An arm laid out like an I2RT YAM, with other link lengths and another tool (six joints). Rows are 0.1 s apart.
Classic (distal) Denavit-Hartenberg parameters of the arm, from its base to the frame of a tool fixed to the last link. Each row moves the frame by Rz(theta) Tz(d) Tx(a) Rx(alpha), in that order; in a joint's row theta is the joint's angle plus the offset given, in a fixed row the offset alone. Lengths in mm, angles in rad.
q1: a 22; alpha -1.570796; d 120.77; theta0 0
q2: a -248.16; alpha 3.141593; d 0; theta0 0
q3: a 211.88; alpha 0; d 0; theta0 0.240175
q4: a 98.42; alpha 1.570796; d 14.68; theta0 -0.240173
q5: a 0; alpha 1.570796; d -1.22; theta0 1.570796
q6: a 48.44; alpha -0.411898; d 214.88; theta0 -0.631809
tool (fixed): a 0; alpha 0; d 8.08; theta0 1.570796
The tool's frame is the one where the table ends.
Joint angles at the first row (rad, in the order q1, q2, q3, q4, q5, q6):
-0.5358, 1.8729, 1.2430, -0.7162, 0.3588, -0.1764
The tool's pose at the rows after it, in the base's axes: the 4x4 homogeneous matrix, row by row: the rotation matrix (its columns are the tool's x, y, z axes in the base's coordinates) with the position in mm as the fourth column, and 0 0 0 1 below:
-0.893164, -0.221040, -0.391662, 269.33; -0.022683, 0.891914, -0.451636, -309.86; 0.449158, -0.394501, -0.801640, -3.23; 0, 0, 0, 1
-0.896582, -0.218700, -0.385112, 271.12; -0.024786, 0.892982, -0.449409, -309.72; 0.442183, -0.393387, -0.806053, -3.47; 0, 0, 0, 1
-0.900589, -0.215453, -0.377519, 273.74; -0.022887, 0.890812, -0.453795, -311.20; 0.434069, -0.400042, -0.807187, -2.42; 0, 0, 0, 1
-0.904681, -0.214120, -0.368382, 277.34; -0.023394, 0.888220, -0.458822, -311.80; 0.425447, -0.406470, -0.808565, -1.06; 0, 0, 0, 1
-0.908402, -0.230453, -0.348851, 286.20; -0.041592, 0.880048, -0.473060, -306.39; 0.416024, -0.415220, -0.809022, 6.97; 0, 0, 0, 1
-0.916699, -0.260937, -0.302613, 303.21; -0.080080, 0.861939, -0.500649, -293.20; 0.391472, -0.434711, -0.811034, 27.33; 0, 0, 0, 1
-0.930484, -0.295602, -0.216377, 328.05; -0.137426, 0.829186, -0.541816, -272.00; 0.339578, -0.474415, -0.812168, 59.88; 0, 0, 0, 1
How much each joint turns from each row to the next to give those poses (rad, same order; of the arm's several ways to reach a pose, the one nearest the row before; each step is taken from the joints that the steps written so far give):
-0.0091, 0.0030, -0.0003, 0.0030, -0.0046, 0.0003
-0.0008, 0.0000, 0.0000, 0.0050, -0.0069, 0.0000
0.0000, 0.0000, 0.0000, 0.0106, -0.0003, -0.0003
0.0031, -0.0004, 0.0011, 0.0092, -0.0008, 0.0004
0.0232, -0.0156, 0.0118, -0.0145, 0.0008, -0.0004
0.0489, -0.0447, 0.0248, -0.0381, -0.0004, 0.0004
0.0732, -0.0744, 0.0252, -0.0343, 0.0000, 0.0003

